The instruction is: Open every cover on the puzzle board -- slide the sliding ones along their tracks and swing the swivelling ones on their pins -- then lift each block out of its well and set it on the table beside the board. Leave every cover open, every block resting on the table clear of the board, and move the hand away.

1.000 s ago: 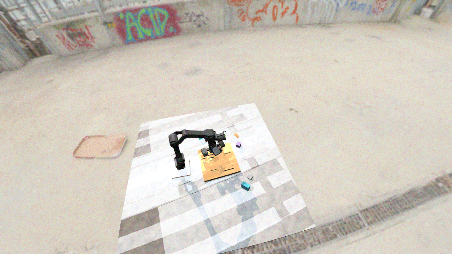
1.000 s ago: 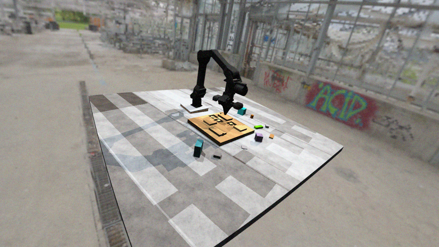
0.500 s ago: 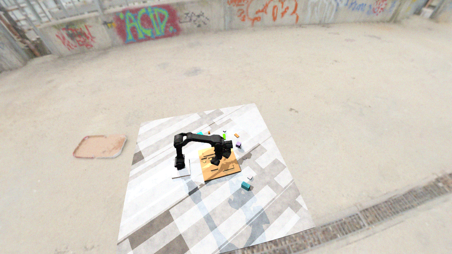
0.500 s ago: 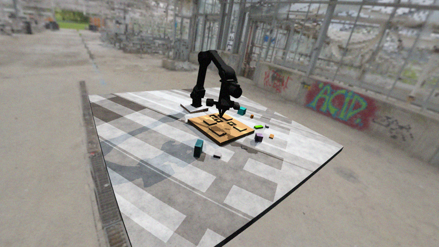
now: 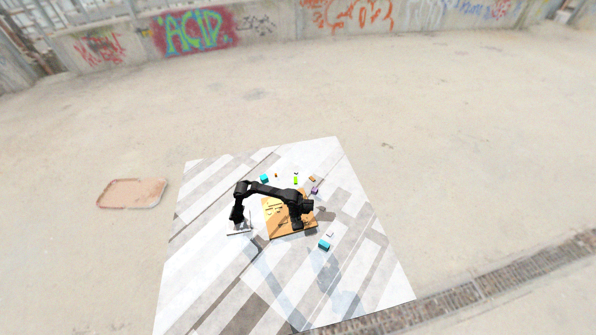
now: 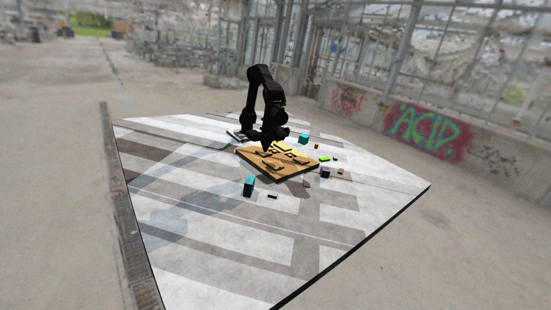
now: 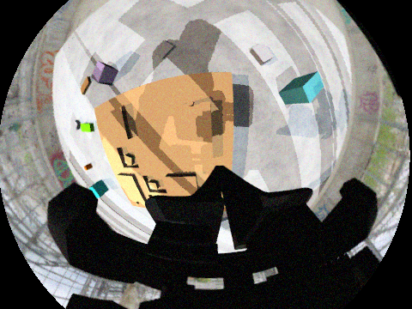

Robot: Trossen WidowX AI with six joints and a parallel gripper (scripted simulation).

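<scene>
Now: gripper tip 20 mm past the tan puzzle board, 120 mm to the right of it and 60 mm above it. The rest, counted from my gripper tip: grey piece (170 mm ahead, 110 mm to the right, 80 mm below); then teal block (100 mm ahead, 170 mm to the right, 50 mm below); then purple cube (210 mm ahead, 200 mm to the left, 60 mm below).
</scene>
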